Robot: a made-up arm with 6 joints. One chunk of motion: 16 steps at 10 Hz.
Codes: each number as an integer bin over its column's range. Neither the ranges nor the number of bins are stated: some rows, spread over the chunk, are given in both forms.
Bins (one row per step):
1: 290 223 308 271 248 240
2: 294 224 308 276 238 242
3: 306 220 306 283 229 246
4: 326 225 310 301 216 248
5: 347 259 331 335 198 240
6: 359 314 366 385 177 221
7: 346 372 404 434 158 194
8: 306 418 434 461 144 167
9: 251 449 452 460 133 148
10: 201 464 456 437 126 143
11: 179 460 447 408 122 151
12: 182 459 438 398 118 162
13: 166 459 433 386 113 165
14: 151 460 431 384 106 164
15: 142 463 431 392 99 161
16: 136 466 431 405 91 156
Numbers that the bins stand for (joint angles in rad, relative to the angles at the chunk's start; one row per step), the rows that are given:
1: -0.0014 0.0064 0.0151 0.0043 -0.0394 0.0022
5: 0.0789 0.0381 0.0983 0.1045 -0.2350 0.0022
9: -0.0563 0.2054 0.5364 0.3002 -0.4895 -0.3705
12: -0.1536 0.2142 0.4857 0.2031 -0.5482 -0.3138
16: -0.2184 0.2204 0.4604 0.2141 -0.6538 -0.3381
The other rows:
2: 0.0042 0.0073 0.0151 0.0121 -0.0785 0.0103
3: 0.0212 0.0037 0.0078 0.0231 -0.1137 0.0265
4: 0.0493 0.0081 0.0223 0.0512 -0.1646 0.0346
6: 0.0958 0.0865 0.2250 0.1827 -0.3172 -0.0748
7: 0.0775 0.1376 0.3626 0.2595 -0.3916 -0.1841
8: 0.0212 0.1781 0.4712 0.3017 -0.4464 -0.2935
10: -0.1268 0.2186 0.5509 0.2641 -0.5168 -0.3907
11: -0.1578 0.2151 0.5183 0.2187 -0.5325 -0.3583
13: -0.1761 0.2142 0.4676 0.1843 -0.5677 -0.3016
14: -0.1972 0.2151 0.4604 0.1812 -0.5951 -0.3057
15: -0.2099 0.2177 0.4604 0.1937 -0.6225 -0.3178

